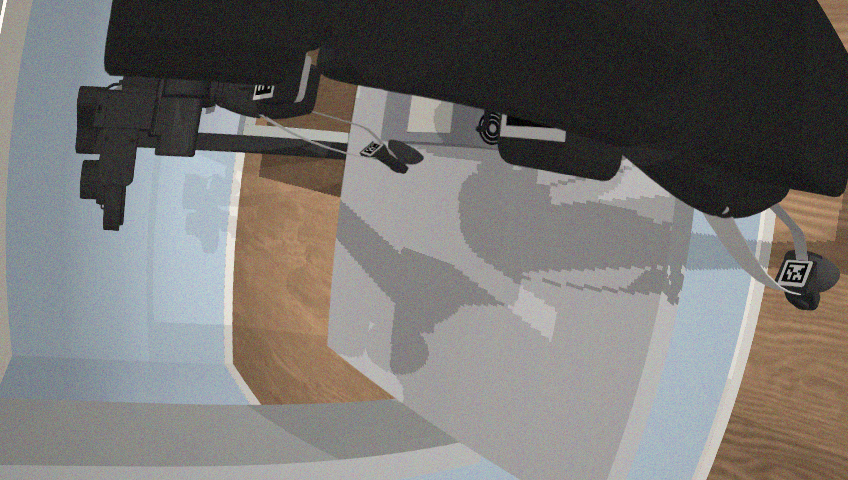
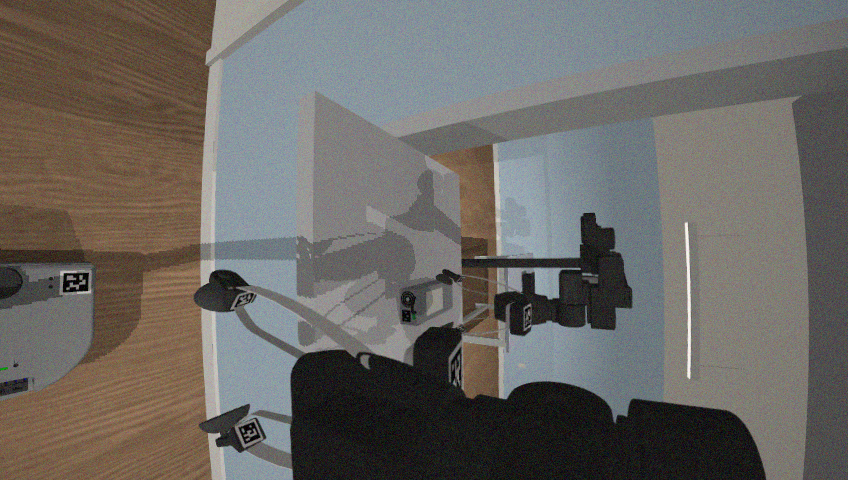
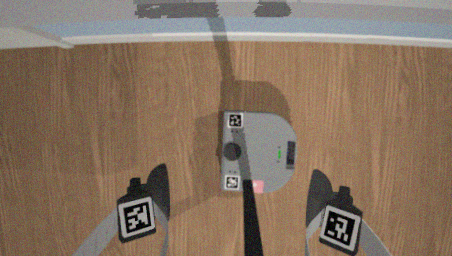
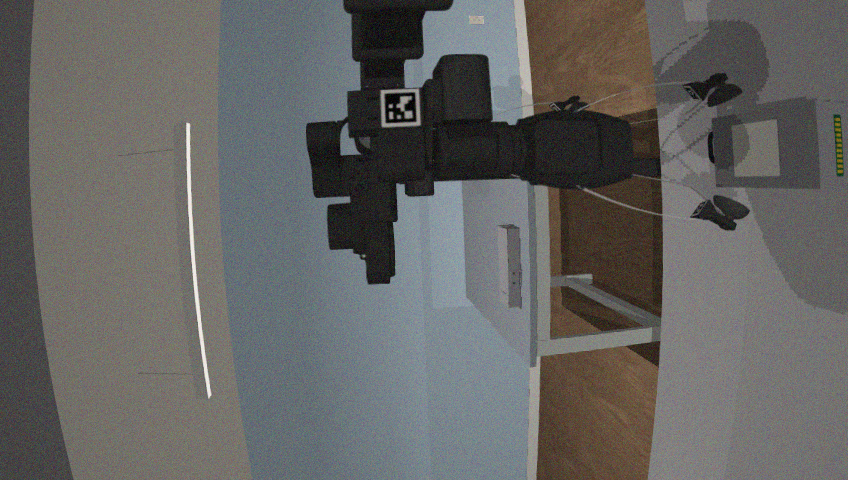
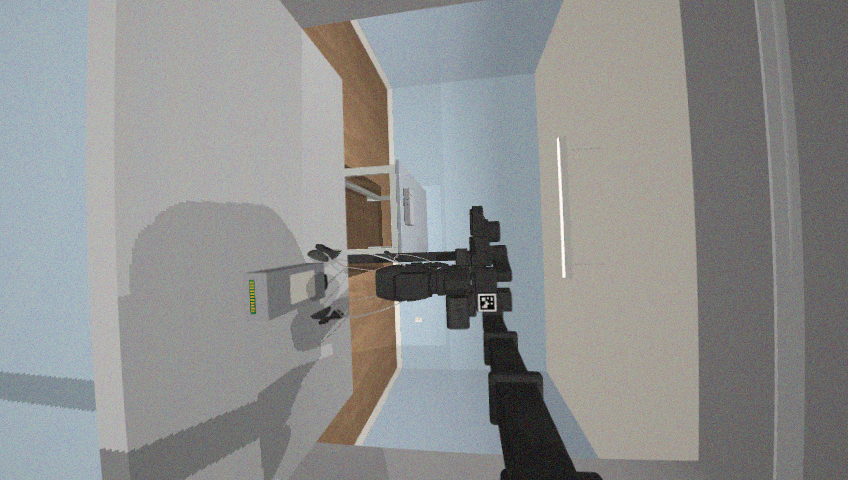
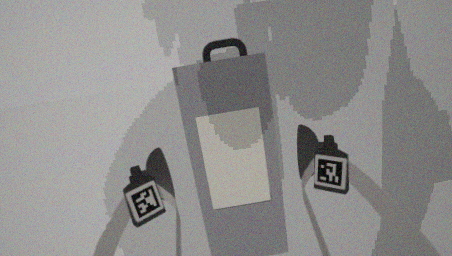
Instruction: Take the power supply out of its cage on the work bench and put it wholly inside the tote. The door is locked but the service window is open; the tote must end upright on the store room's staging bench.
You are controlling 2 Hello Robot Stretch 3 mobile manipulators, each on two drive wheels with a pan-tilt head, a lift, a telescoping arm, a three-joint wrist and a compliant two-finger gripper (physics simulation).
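The power supply (image 1: 428, 121) (image 2: 440, 303) (image 4: 797, 142) (image 5: 279, 297) (image 6: 245, 225) is a grey box with a cream label, black handle, round fan and green-yellow connector strip. It rests on a light grey surface (image 1: 535, 380) (image 2: 368, 172) (image 4: 702, 386) (image 5: 208, 142). r2's gripper (image 4: 727, 151) (image 5: 326, 284) (image 6: 232, 156) is open, one finger on each side of it near the handle end, with visible gaps. r1's gripper (image 2: 223, 358) (image 3: 238, 186) is open and empty above the wooden floor, apart from the power supply. I cannot make out the cage or the tote.
A second bench (image 4: 484, 279) with a pale frame stands beyond, with a slim grey box (image 4: 508, 267) (image 5: 408, 206) on it. A robot base (image 2: 47, 333) (image 3: 262, 130) stands on the floor below r1's gripper. Blue walls and a beige surface with a white bar (image 2: 688, 297) (image 4: 191, 255) (image 5: 561, 208) show.
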